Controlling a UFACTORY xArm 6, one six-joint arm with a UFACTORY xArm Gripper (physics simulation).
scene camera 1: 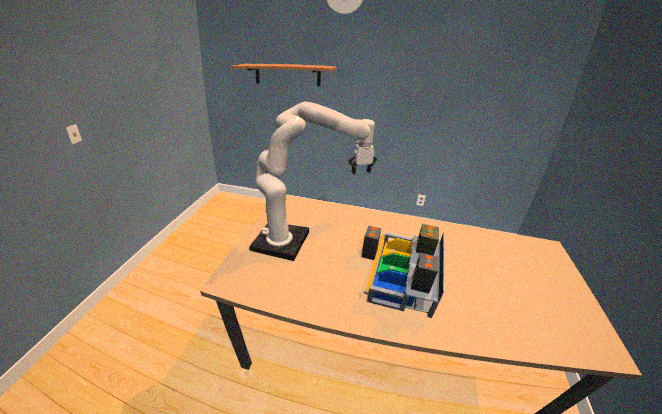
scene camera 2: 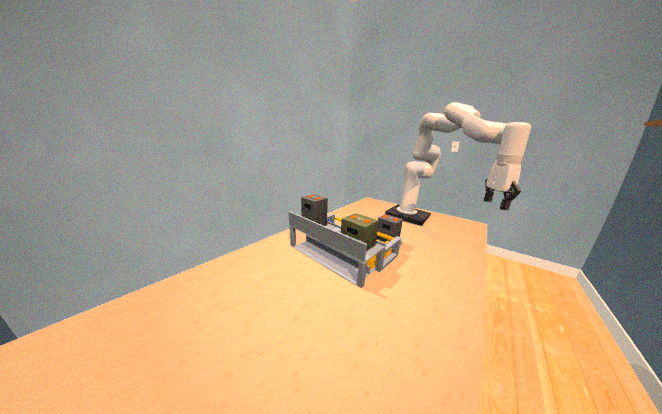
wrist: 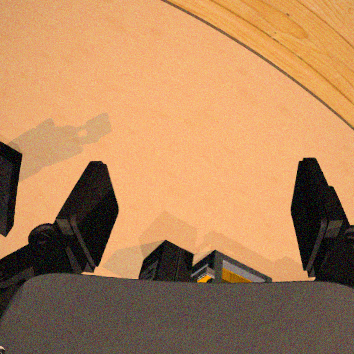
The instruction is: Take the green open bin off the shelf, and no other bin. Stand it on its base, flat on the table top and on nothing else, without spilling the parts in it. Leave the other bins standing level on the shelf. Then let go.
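Places are measured from the arm's base along level axes (x ahead, y left, z up), in millimetres.
Where they show: gripper, fingertip midpoint: (scene camera 1: 361, 172) (scene camera 2: 495, 205) (wrist: 201, 184); arm's base at its link origin: (scene camera 1: 279, 238) (scene camera 2: 406, 211).
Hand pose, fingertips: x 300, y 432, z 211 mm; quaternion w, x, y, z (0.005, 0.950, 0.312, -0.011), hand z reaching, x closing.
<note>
Each offset is from my fingertips to the top centre of the thing. "spot": to the spot under its first point. Level surfaces: height alone.
The green open bin {dy -473, dx +279, dz -160 mm} (scene camera 1: 394, 262) sits in the shelf (scene camera 1: 389, 294) (scene camera 2: 327, 236), between a yellow bin {dy -361, dx +284, dz -160 mm} (scene camera 1: 399, 245) and a blue bin {dy -585, dx +277, dz -160 mm} (scene camera 1: 390, 281). In scene camera 2 the green bin is hidden behind the shelf and boxes. My gripper (scene camera 1: 361, 170) (scene camera 2: 497, 204) (wrist: 201, 184) is open and empty, high above the table, pointing down, away from the shelf. In the wrist view a corner of the shelf {spot: dy -279, dx +197, dz -215 mm} (wrist: 215, 260) shows at the bottom edge; the green bin does not show there. The parts in the bin are too small to tell.
A dark box {dy -359, dx +137, dz -109 mm} (scene camera 1: 371, 243) (scene camera 2: 390, 226) (wrist: 167, 261) stands on the table {dz -241 mm} (scene camera 1: 500, 300) (scene camera 2: 200, 325) (wrist: 200, 100) beside the shelf. An olive box {dy -364, dx +384, dz -42 mm} (scene camera 1: 428, 238) (scene camera 2: 359, 229) and another dark box {dy -595, dx +370, dz -17 mm} (scene camera 1: 425, 273) (scene camera 2: 314, 209) stand on top of the shelf. A yellow bar {dy -468, dx +177, dz -176 mm} (scene camera 1: 375, 265) runs along the shelf's front.
</note>
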